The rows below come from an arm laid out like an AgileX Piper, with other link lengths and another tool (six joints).
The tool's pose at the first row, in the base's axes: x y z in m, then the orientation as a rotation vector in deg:
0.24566 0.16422 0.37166 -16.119 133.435 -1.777
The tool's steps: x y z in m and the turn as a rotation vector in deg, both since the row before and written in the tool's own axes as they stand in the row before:
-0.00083 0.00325 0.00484 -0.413 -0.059 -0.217
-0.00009 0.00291 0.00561 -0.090 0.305 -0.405
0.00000 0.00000 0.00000 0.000 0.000 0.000
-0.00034 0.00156 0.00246 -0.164 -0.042 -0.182
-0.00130 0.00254 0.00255 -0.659 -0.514 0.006
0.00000 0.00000 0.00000 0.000 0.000 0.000
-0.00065 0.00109 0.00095 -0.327 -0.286 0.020
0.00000 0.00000 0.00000 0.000 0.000 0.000
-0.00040 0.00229 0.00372 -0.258 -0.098 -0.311
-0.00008 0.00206 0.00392 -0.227 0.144 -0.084
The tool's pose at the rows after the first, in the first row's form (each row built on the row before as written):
0.24904 0.16787 0.36851 -16.576 133.378 -1.395
0.25251 0.17112 0.36434 -17.108 133.630 -1.536
0.25251 0.17112 0.36434 -17.108 133.630 -1.536
0.25416 0.17289 0.36268 -17.400 133.575 -1.428
0.25631 0.17584 0.36152 -17.694 133.115 -0.578
0.25631 0.17584 0.36152 -17.694 133.115 -0.578
0.25718 0.17713 0.36121 -17.817 132.857 -0.144
0.25718 0.17713 0.36121 -17.817 132.857 -0.144
0.25959 0.17979 0.35869 -18.301 132.728 0.016
0.26196 0.18219 0.35582 -18.523 132.872 0.214

